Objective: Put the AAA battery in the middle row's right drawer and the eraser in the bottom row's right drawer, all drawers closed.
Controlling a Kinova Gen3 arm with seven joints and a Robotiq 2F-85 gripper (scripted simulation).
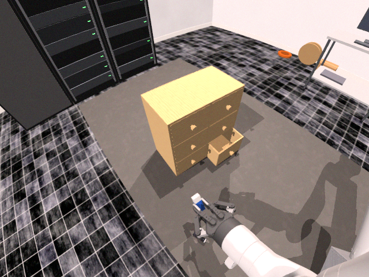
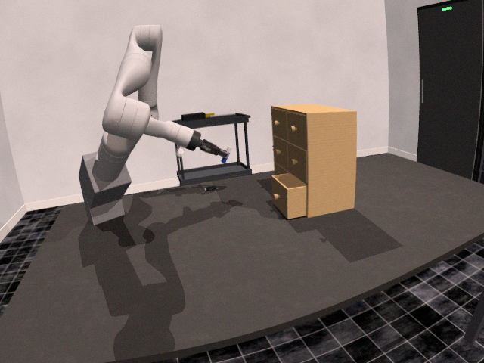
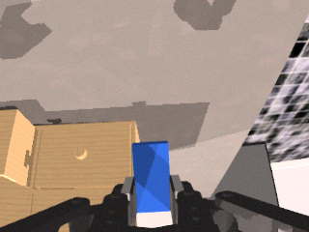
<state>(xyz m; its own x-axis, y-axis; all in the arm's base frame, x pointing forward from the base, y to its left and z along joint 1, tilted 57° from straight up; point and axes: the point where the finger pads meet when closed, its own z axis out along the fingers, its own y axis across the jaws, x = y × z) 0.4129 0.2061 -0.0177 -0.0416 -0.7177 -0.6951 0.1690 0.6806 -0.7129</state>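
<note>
Now: the white eraser 20 mm ahead of my hand. Round my hand: green AAA battery (240 mm ahead, 280 mm to the right, 30 mm below); then dark AAA battery (50 mm behind, 50 mm to the left, 150 mm below).
</note>
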